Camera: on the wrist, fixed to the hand. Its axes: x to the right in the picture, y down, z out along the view.
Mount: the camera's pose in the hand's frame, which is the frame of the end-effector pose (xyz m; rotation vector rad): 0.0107 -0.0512 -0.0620 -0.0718 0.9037 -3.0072
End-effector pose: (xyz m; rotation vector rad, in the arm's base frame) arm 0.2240 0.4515 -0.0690 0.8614 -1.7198 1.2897
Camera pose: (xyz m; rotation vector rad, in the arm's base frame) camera 0.2762 0.4982 -0.0281 1.1071 0.9603 -0.6737
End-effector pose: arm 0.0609 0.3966 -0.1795 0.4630 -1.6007 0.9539
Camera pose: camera 0.1344 0.4170 -0.1519 1.2187 0.8019 -1.1814
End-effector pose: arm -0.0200 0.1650 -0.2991 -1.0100 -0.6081 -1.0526
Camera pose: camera -0.0653 0.0977 -0.2981 -0.9725 0.5645 2.0660
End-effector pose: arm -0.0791 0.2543 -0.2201 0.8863 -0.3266 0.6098
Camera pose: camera -0.0378 0.2832 -0.2837 0.1199 1.6705 -1.8105
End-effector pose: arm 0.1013 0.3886 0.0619 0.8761 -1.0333 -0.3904
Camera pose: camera 0.1659 0.3777 0.0140 -1.5118 -1.8813 1.9299
